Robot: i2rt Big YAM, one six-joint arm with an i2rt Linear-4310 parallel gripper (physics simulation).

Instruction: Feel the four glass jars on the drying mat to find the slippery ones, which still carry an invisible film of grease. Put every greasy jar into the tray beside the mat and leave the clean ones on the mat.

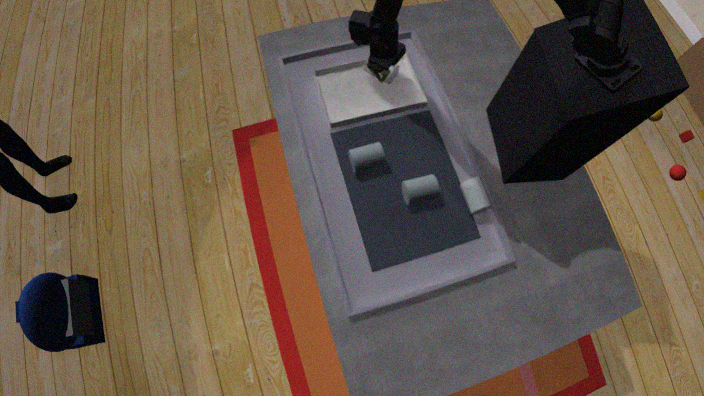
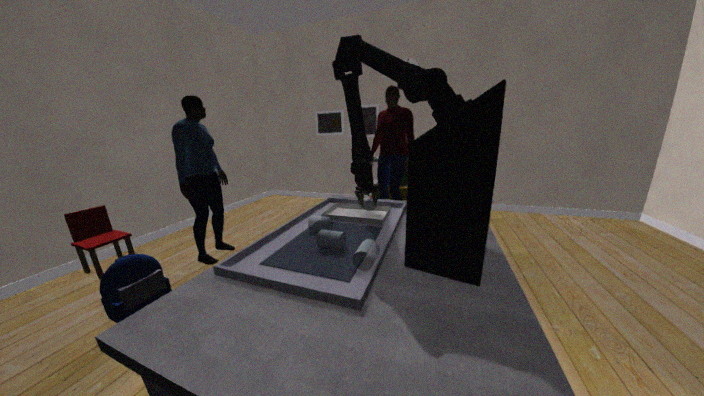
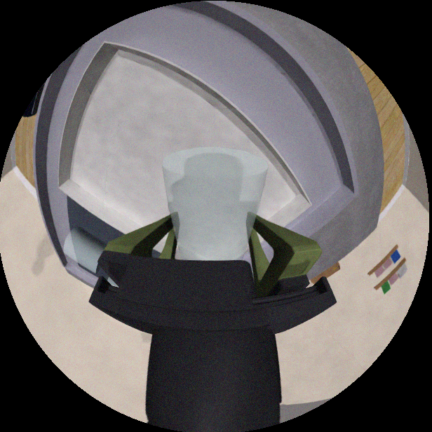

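My gripper is shut on a pale glass jar, held roughly in line with the fingers, low over the far part of the white tray. Whether it touches the tray is unclear. On the dark mat, one jar lies on its side near the tray, and a second jar lies near the middle. A third jar lies at the mat's right edge, partly past it.
A raised rim surrounds mat and tray on the grey table. The arm's tall black pedestal stands to the right. Two people stand beyond the table.
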